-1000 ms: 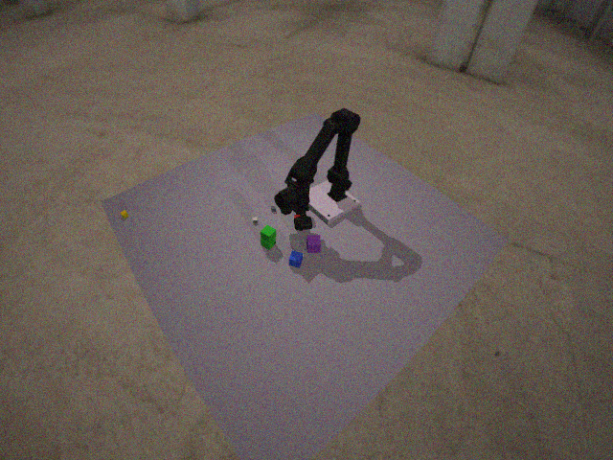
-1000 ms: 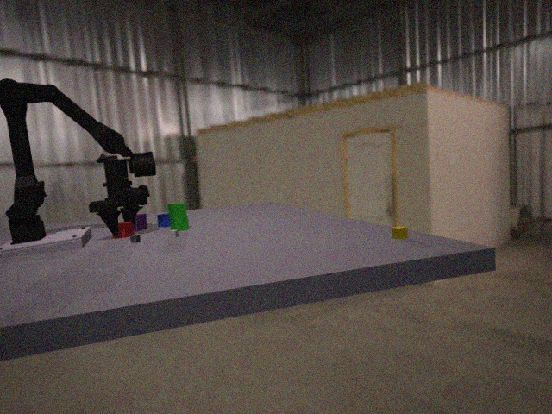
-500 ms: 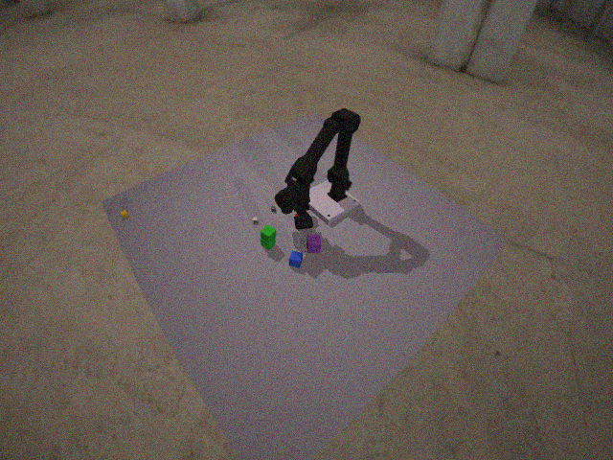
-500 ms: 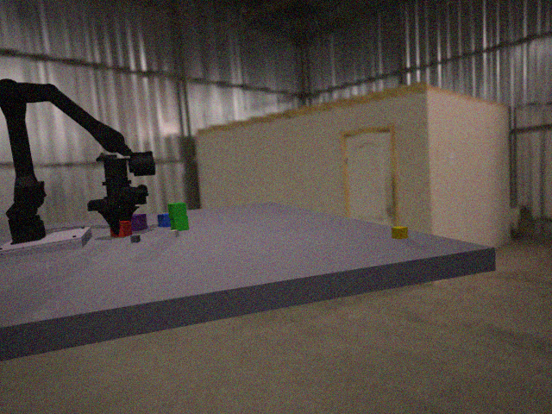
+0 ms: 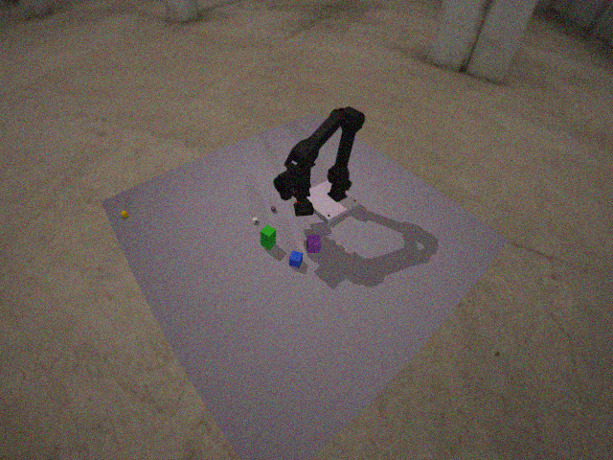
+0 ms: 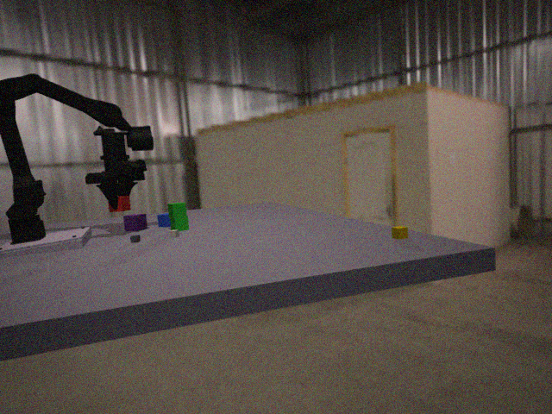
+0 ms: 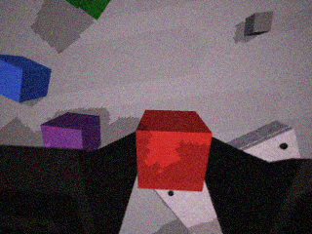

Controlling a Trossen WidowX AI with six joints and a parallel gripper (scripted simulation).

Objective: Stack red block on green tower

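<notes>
My gripper tip is 13 cm to the right of the blue block, 12 cm short of it and 6 cm above it. Round my gripper tip: red block (1 cm above); then yellow block (57 cm ahead, 49 cm to the right, 7 cm below); then purple block (12 cm to the left, 6 cm below, 3 cm ahead).
</notes>
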